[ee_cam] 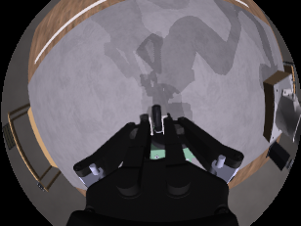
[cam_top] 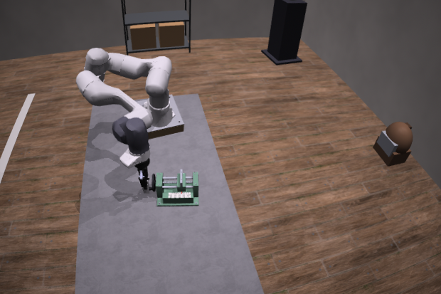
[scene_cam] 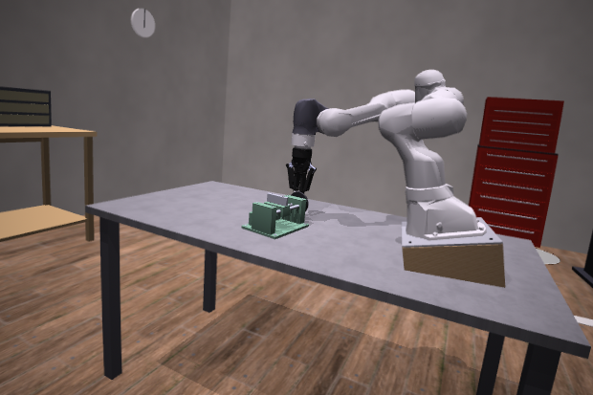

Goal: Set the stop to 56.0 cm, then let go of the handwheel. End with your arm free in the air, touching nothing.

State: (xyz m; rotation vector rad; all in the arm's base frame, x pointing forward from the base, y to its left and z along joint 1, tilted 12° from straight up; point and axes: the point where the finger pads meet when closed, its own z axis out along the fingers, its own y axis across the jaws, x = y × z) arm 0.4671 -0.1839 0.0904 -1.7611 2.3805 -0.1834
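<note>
Right now the black handwheel is 2 cm to the left of my hand and 1 cm below it. Also, from my hand: stop carriage (17 cm to the left, 4 cm ahead, 1 cm above).
</note>
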